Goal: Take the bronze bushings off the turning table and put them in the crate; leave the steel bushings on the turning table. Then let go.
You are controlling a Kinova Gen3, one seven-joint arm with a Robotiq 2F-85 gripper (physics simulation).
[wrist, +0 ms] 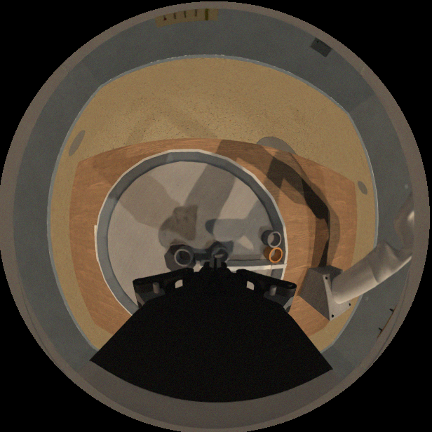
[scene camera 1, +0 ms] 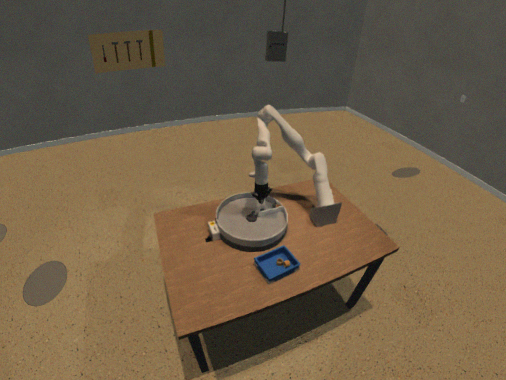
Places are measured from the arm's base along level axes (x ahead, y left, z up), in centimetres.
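Pixels of known places: gripper, fingertip midpoint: (scene camera 1: 261, 203); arm's base at its link origin: (scene camera 1: 325, 205).
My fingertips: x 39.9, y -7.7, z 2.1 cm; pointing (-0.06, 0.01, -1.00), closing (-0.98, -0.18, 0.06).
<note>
Ahead of a thing's pixels: the offset from my fingertips to its top centre. "pt": to the spot under its first point. Level surfaces: height alone.
The grey turning table {dx +6.2, dy +3.2, dz -7.1 cm} (scene camera 1: 239, 231) (wrist: 150, 200) has a raised rim and a dark hub {dx +5.1, dy +1.5, dz -4.5 cm} (scene camera 1: 251, 216) (wrist: 172, 260). In the wrist view, a bronze bushing (wrist: 275, 255) stands near the right rim, close beside a steel bushing (wrist: 273, 239). Another steel bushing (wrist: 219, 253) stands right at the fingertips, partly in shadow. My gripper (scene camera 1: 260, 201) (wrist: 214, 264) is shut and empty, pointing down low over the turning table. The blue crate {dx +1.5, dy +36.6, dz -8.2 cm} (scene camera 1: 266, 272) holds two bronze bushings {dx -0.6, dy +35.3, dz -10.1 cm} (scene camera 1: 280, 261) {dx -3.7, dy +37.3, dz -9.5 cm} (scene camera 1: 287, 263); the crate does not show in the wrist view.
A pale bar {pt dx -7.1, dy +2.4, dz -7.9 cm} (scene camera 1: 272, 212) (wrist: 255, 267) reaches from near the hub area to the right rim, beside the bushings. A white control box {pt dx +29.2, dy +9.3, dz -7.4 cm} (scene camera 1: 214, 230) stands at the turning table's left. The arm's base plate (scene camera 1: 326, 214) (wrist: 320, 292) stands to the right on the wooden table {dz -13.2 cm} (scene camera 1: 210, 285).
</note>
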